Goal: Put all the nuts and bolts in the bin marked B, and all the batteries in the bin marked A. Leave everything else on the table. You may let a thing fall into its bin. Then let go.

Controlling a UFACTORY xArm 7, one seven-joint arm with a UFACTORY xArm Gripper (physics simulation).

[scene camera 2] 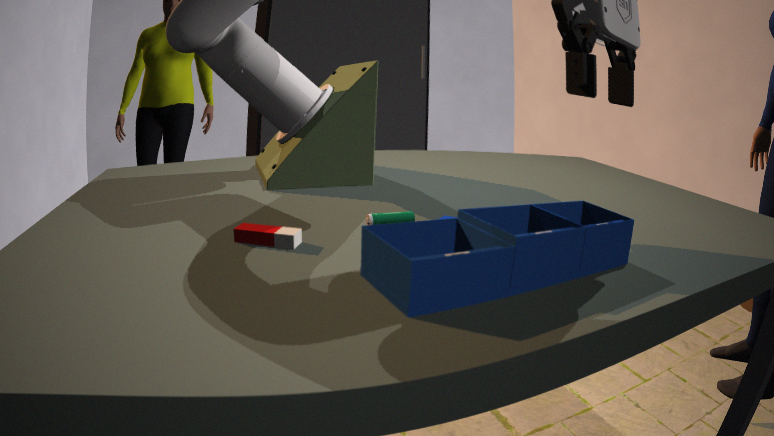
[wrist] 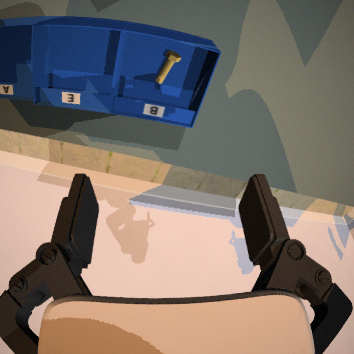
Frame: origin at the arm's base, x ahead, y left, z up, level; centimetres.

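Where they show: gripper, fingertip midpoint: point(scene camera 2: 602, 100) point(wrist: 169, 190); arm's base, origin of the base link: point(scene camera 2: 305, 114).
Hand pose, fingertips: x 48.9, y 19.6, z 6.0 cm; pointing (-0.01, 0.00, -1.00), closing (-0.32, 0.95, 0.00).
Things, the pixels of their centre, and the offset from my fingertips. "spot": a spot on its surface instead. Level surfaces: height alone.
- brass-coloured bolt, body centre: point(wrist: 165, 67) dz -14.6, dx -1.4, dy -0.5 cm
- bin B, surface spot: point(scene camera 2: 606, 243) spot: dz -13.1, dx +3.1, dy -0.9 cm
- green battery, body centre: point(scene camera 2: 389, 219) dz -15.1, dx -15.8, dy -15.7 cm
- Bin E, surface spot: point(scene camera 2: 547, 259) spot: dz -13.4, dx +4.0, dy -9.2 cm
- white block, body centre: point(scene camera 2: 266, 235) dz -15.2, dx -12.6, dy -28.8 cm
- table, its level: dz -15.8 cm
- small blue thing, body centre: point(scene camera 2: 462, 230) dz -15.0, dx -10.1, dy -10.2 cm
My gripper point(scene camera 2: 601, 99) point(wrist: 169, 190) is open and empty, high above the table near the right end of the blue bins. A brass-coloured bolt point(wrist: 168, 67) shows inside bin B point(scene camera 2: 606, 243) point(wrist: 175, 115), the end bin; the scene view does not show it. Bin A point(scene camera 2: 460, 284) point(wrist: 21, 92) is at the other end and partly cut off in the wrist view; its floor is hidden in the scene view. A green battery point(scene camera 2: 392, 217) lies on the table behind bin A. No nuts show in either view.
Bin E point(scene camera 2: 547, 259) point(wrist: 94, 100) stands between bins A and B. A red and white block point(scene camera 2: 268, 236) lies on the table point(scene camera 2: 135, 303) left of the bins. A small blue thing point(scene camera 2: 447, 218) shows partly behind them. The arm's wedge-shaped base point(scene camera 2: 338, 146) stands at the back.
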